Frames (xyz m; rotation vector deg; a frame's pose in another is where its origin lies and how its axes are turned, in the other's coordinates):
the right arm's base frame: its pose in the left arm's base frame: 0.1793 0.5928 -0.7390 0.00 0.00 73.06
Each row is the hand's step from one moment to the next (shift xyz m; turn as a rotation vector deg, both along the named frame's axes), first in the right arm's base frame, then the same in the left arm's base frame.
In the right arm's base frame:
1: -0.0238 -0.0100 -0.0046 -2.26 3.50 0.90
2: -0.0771 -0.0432 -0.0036 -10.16 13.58 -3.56
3: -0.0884 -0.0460 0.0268 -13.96 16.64 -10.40
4: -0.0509 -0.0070 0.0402 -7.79 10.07 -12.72
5: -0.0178 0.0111 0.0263 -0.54 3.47 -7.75
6: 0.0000 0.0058 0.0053 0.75 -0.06 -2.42
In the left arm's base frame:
1: 0.0026 -0.0257 -0.0046 -4.01 -1.14 0.90
2: 0.0189 -0.0863 -0.0036 -15.95 -5.76 -3.56
3: 0.0182 -0.0980 0.0268 -19.99 -8.51 -10.40
4: -0.0081 -0.0507 0.0402 -11.90 -4.52 -12.72
5: -0.0158 -0.0138 0.0263 -3.48 0.49 -7.75
6: -0.0055 0.0017 0.0053 0.28 0.70 -2.42

